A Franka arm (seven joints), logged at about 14 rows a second.
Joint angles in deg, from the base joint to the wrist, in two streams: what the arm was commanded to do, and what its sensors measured. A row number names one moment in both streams.
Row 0, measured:
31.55, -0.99, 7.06, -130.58, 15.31, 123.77, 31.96
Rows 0 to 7, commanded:
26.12, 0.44, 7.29, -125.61, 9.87, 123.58, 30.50
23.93, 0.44, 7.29, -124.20, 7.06, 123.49, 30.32
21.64, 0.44, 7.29, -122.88, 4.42, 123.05, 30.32
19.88, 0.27, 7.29, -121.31, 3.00, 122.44, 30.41
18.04, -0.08, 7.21, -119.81, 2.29, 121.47, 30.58
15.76, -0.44, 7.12, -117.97, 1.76, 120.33, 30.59
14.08, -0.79, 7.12, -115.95, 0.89, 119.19, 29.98
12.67, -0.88, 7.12, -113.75, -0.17, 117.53, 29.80
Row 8, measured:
15.50, -0.74, 6.56, -118.07, 1.97, 121.02, 31.06
